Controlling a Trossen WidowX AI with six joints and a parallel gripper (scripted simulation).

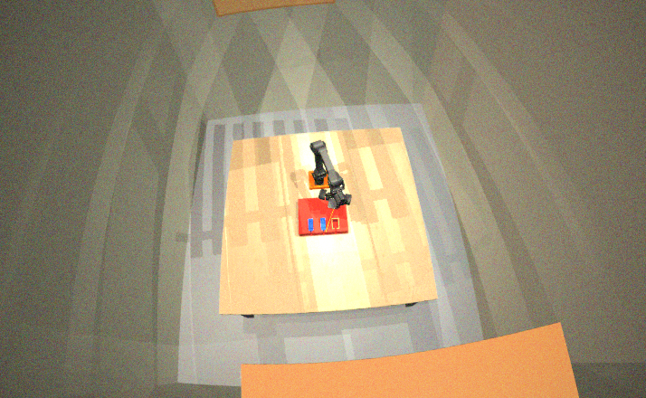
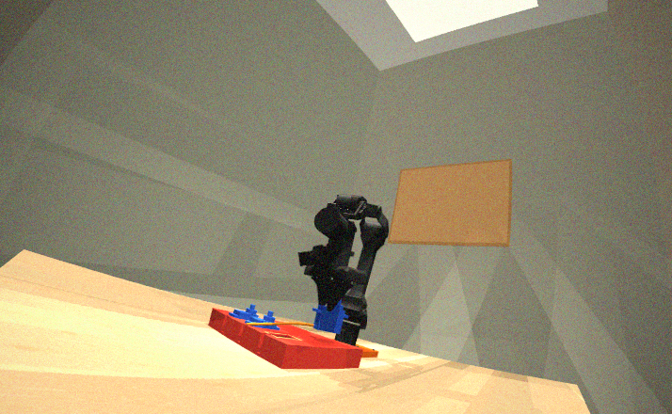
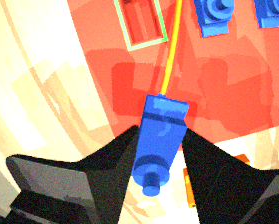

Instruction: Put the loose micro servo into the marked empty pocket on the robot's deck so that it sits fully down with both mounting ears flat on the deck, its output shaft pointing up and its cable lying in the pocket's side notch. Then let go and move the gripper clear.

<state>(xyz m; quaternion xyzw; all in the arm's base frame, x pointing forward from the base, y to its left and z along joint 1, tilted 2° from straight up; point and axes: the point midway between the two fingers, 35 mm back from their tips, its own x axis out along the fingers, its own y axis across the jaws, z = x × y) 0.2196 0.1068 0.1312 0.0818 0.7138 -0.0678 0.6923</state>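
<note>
Now: gripper tip 80 mm to the left of the red deck and 100 mm above it.
</note>
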